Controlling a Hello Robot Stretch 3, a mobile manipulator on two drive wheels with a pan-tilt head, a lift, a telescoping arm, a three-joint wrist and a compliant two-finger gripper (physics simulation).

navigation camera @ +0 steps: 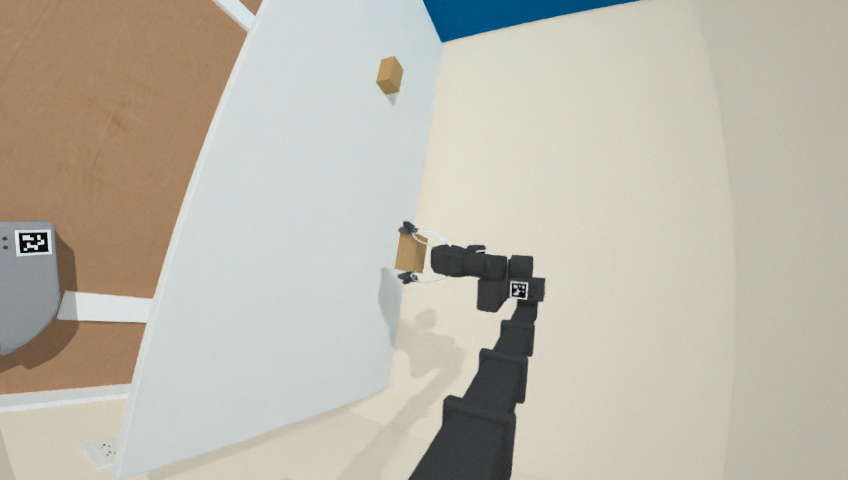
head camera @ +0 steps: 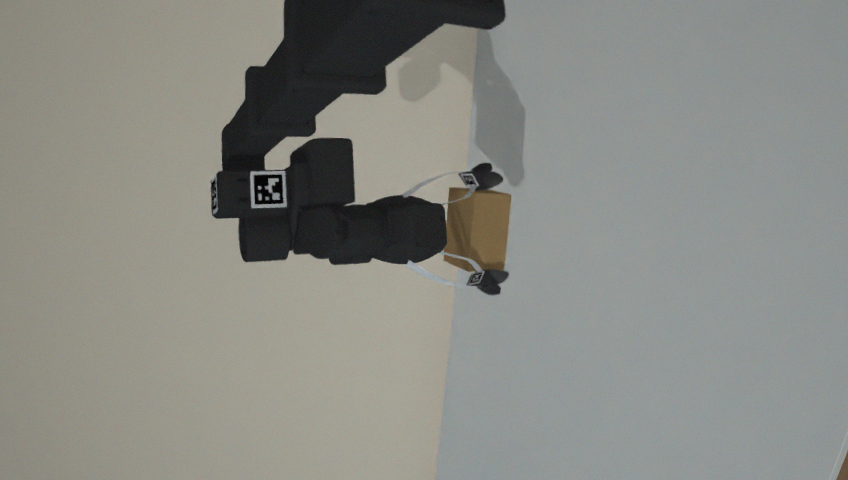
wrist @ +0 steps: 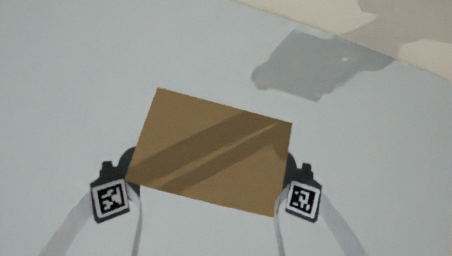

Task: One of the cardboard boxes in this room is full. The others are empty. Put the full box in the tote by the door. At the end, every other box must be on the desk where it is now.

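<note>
My gripper is shut on a plain brown cardboard box, with one finger on each side. The box sits slightly turned between the fingers. Its shadow lies apart from it, so it is held above the pale grey desk, near the long edge beside the wall. A second cardboard box stands on the desk near the far end in the navigation view. The contents of both boxes are hidden. The tote and the door do not show.
The dark telescoping arm runs along the cream wall. A blue surface adjoins the desk's far end. Part of my grey base shows over the brown floor. An outlet is near a desk corner.
</note>
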